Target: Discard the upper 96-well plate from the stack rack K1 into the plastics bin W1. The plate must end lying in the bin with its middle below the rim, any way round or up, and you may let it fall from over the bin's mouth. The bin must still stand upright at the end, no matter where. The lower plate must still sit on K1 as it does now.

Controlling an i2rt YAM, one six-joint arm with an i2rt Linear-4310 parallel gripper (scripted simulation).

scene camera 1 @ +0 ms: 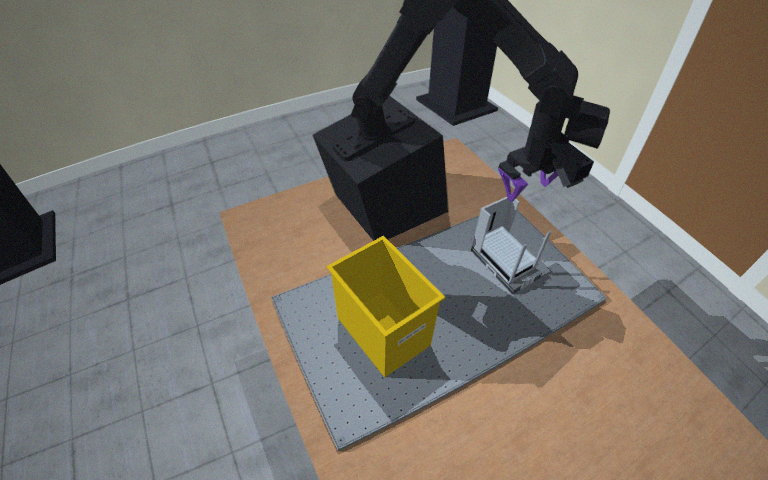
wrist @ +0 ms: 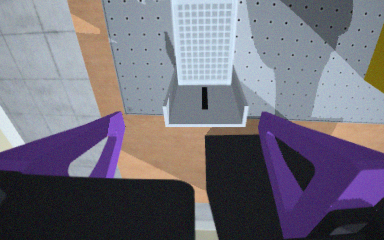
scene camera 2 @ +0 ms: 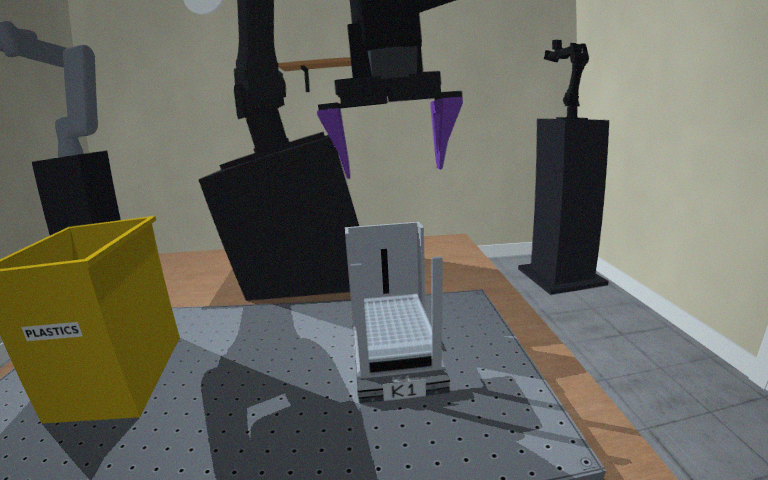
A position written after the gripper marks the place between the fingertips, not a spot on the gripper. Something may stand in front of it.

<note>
In view: the gripper (scene camera 2: 394,173) and a yellow plastics bin W1 (scene camera 2: 92,337).
The yellow plastics bin W1 shows as well in scene camera 1 (scene camera 1: 378,278). The gripper also shows in scene camera 1 (scene camera 1: 527,192) and in the wrist view (wrist: 191,119).
</note>
